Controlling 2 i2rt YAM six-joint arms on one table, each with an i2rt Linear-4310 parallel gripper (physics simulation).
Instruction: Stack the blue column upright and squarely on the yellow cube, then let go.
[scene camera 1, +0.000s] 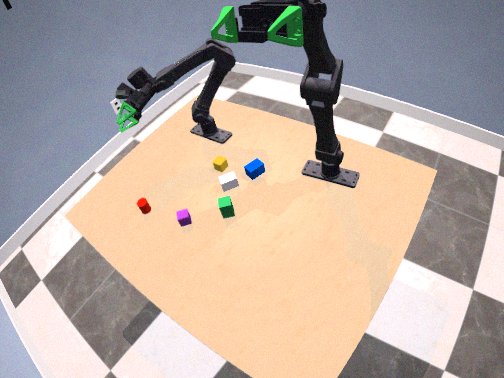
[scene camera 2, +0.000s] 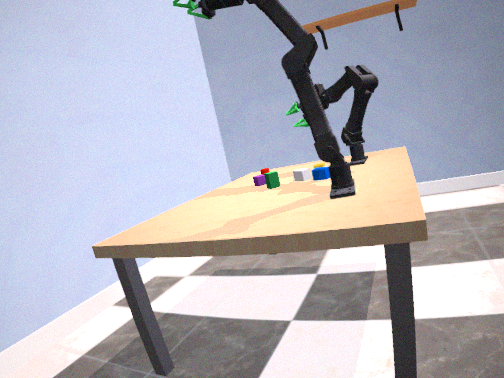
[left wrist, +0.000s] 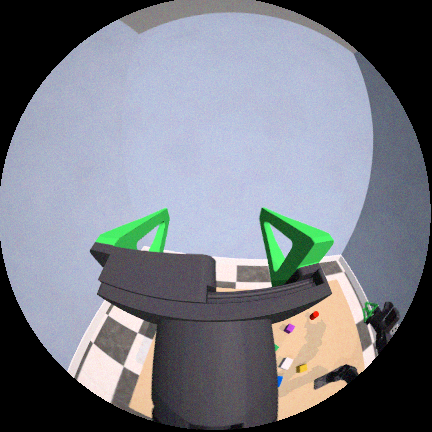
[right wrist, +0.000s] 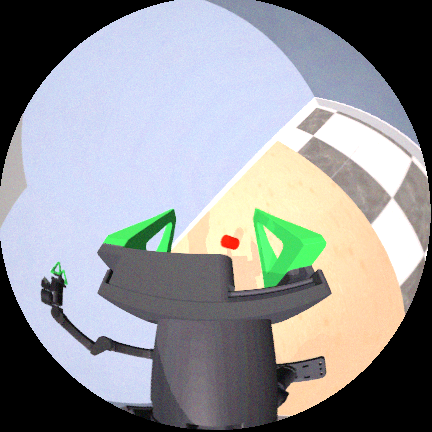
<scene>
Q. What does the left gripper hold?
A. Nothing.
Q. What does the right gripper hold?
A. Nothing.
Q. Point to the left gripper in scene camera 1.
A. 238, 34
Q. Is the left gripper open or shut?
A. Open.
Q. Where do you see the right gripper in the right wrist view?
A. At 214, 213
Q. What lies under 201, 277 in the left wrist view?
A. The left gripper.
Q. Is the right gripper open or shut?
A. Open.
</scene>
